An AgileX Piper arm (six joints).
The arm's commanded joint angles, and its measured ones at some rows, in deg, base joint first. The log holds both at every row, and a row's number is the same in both.
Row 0, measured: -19.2 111.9 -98.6 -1.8 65.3 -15.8
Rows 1 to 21, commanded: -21.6 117.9 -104.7 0.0 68.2 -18.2; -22.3 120.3 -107.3 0.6 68.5 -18.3; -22.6 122.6 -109.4 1.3 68.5 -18.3; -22.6 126.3 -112.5 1.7 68.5 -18.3; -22.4 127.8 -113.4 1.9 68.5 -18.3; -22.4 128.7 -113.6 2.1 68.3 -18.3; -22.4 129.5 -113.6 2.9 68.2 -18.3; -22.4 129.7 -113.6 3.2 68.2 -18.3; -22.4 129.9 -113.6 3.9 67.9 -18.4; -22.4 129.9 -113.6 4.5 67.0 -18.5; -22.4 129.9 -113.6 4.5 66.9 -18.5; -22.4 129.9 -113.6 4.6 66.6 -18.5; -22.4 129.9 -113.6 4.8 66.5 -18.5; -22.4 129.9 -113.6 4.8 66.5 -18.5; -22.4 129.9 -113.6 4.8 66.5 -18.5; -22.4 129.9 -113.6 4.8 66.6 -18.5; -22.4 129.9 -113.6 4.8 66.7 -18.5; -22.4 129.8 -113.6 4.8 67.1 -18.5; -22.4 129.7 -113.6 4.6 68.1 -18.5; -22.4 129.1 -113.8 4.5 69.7 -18.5; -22.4 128.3 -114.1 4.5 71.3 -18.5
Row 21, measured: -22.5 129.8 -113.7 5.0 68.8 -18.0
